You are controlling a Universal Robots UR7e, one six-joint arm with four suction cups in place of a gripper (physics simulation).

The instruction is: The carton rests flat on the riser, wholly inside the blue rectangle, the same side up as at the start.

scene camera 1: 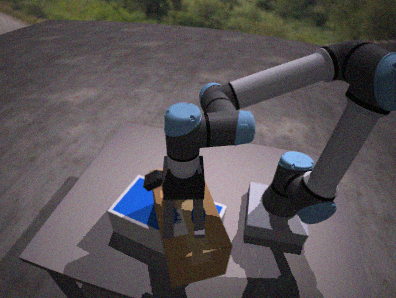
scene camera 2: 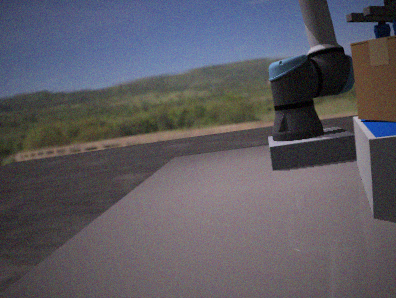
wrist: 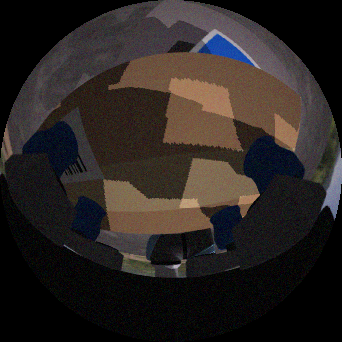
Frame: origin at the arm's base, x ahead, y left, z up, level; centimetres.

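Where they show: end effector, tool point: (scene camera 1: 184,200) (wrist: 159,181); arm's base, origin of the base link: (scene camera 1: 280,202) (scene camera 2: 298,136).
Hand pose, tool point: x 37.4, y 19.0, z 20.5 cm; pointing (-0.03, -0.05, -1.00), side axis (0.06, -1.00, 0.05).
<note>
Things, the pixels of their centre, and the offset from my tool point. Level surfaces: height alone.
- brown carton, body centre: (wrist: 146,146) (scene camera 1: 185,220) dx -0.7, dy +1.9, dz -6.8 cm
- grey riser, body centre: (scene camera 1: 168,219) dx +5.8, dy -8.5, dz -20.8 cm
- blue rectangle, body centre: (wrist: 213,107) (scene camera 1: 167,208) dx +5.8, dy -8.5, dz -14.8 cm
- pale table, its level: dz -26.8 cm
The brown carton (scene camera 1: 200,267) (scene camera 2: 378,90) (wrist: 200,120) is upright over the grey riser (scene camera 1: 130,228) (scene camera 2: 385,175), its underside at or very near the top. In scene camera 1 its front end reaches past the riser's edge. The blue rectangle (scene camera 1: 137,197) (scene camera 2: 382,129) (wrist: 227,49), with a white border, is partly covered by the carton and partly bare. My suction gripper (scene camera 1: 188,220) (scene camera 2: 388,29) (wrist: 160,190) is on the carton's top, its dark blue cups touching it. The cups' contact faces are hidden. Scene camera 2 cuts off the carton's right part.
The arm's base stands on a grey block (scene camera 1: 255,200) (scene camera 2: 312,157), to the right of the riser in scene camera 1 and behind it to the left in scene camera 2. The pale table (scene camera 1: 240,165) (scene camera 2: 200,225) lies under both. The arm reaches over the table from the right in scene camera 1.
</note>
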